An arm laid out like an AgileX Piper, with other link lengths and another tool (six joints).
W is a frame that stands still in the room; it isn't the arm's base.
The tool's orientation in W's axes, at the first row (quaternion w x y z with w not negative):
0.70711 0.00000 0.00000 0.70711
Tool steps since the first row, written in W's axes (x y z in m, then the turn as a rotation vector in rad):
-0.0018 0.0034 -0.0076 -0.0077 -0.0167 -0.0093
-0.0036 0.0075 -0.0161 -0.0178 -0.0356 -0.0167
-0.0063 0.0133 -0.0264 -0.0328 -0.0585 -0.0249
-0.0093 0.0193 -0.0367 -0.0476 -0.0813 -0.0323
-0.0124 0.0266 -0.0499 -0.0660 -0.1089 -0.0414
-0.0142 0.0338 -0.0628 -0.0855 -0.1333 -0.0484
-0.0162 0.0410 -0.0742 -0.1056 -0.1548 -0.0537
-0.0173 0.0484 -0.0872 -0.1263 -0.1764 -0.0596
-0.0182 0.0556 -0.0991 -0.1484 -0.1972 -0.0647
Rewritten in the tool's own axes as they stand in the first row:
0.0034 0.0018 -0.0076 -0.0167 0.0077 -0.0093
0.0075 0.0036 -0.0161 -0.0356 0.0178 -0.0167
0.0133 0.0063 -0.0264 -0.0585 0.0328 -0.0249
0.0193 0.0093 -0.0367 -0.0813 0.0476 -0.0323
0.0266 0.0124 -0.0499 -0.1089 0.0660 -0.0414
0.0338 0.0142 -0.0628 -0.1333 0.0855 -0.0484
0.0410 0.0162 -0.0742 -0.1548 0.1056 -0.0537
0.0484 0.0173 -0.0872 -0.1764 0.1263 -0.0596
0.0556 0.0182 -0.0991 -0.1972 0.1484 -0.0647

